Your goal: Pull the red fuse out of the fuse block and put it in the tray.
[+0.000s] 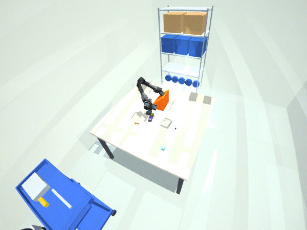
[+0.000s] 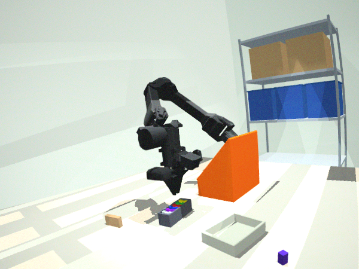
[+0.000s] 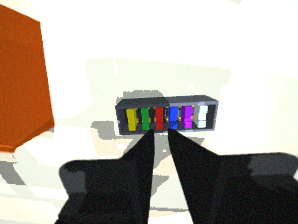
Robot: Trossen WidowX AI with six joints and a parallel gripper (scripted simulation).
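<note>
Right now my gripper tip is 5 cm above the red fuse. The rest, counted from my gripper tip: tray (2 cm ahead, 21 cm to the left, 7 cm below).
</note>
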